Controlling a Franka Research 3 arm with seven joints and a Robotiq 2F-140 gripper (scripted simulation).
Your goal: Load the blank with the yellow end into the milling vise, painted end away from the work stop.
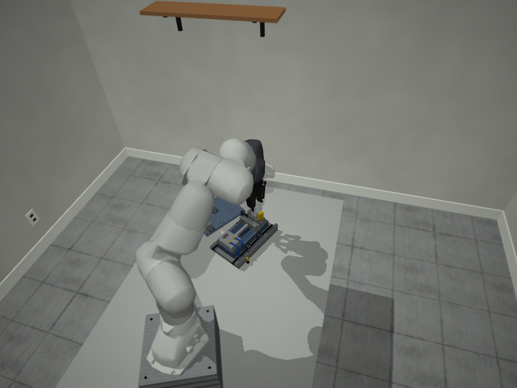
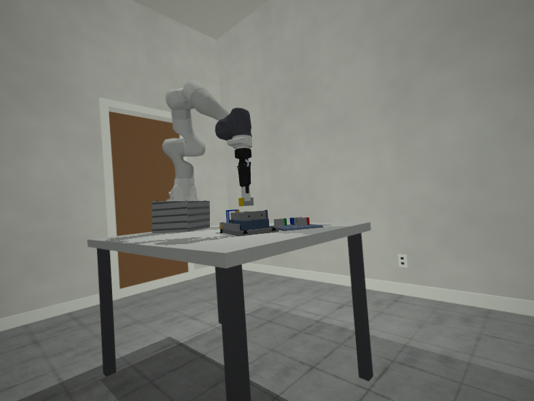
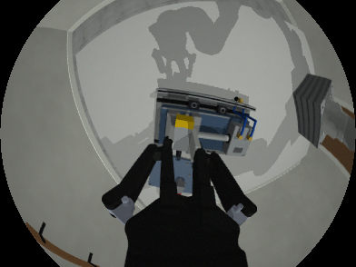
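My hand is 1 cm short of the work stop rod, 7 cm to the right of it and 9 cm above it. The rest, counted from my hand: milling vise (7 cm behind, 5 cm to the left, 14 cm below); then green-ended blank (7 cm behind, 26 cm to the left, 15 cm below); then yellow-ended blank (4 cm below).
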